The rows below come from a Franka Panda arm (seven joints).
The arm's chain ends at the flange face. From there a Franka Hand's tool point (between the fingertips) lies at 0.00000 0.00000 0.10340 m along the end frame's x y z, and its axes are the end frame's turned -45 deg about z.
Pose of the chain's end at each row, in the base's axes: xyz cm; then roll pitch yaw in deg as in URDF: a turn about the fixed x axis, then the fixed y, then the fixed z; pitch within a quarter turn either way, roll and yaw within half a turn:
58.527 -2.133 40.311 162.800 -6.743 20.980
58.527 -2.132 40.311 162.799 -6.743 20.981
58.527 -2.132 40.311 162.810 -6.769 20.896
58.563 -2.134 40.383 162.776 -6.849 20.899
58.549 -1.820 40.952 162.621 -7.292 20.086
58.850 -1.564 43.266 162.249 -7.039 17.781
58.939 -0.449 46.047 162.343 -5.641 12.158
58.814 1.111 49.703 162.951 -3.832 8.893
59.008 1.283 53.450 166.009 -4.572 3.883
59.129 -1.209 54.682 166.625 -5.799 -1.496
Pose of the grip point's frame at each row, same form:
60.705 -4.573 30.502 162.965 7.159 63.886
60.705 -4.572 30.502 162.964 7.160 63.886
60.705 -4.572 30.502 162.954 7.133 63.801
60.755 -4.574 30.577 162.874 7.098 63.790
60.786 -4.290 31.164 162.457 6.878 62.908
60.962 -4.197 33.493 162.358 7.314 60.544
60.546 -3.311 36.242 163.386 8.276 55.071
59.935 -1.782 39.839 165.084 9.183 52.114
59.975 -1.157 43.449 166.805 6.549 47.563
60.083 -3.627 44.674 166.399 5.238 42.198

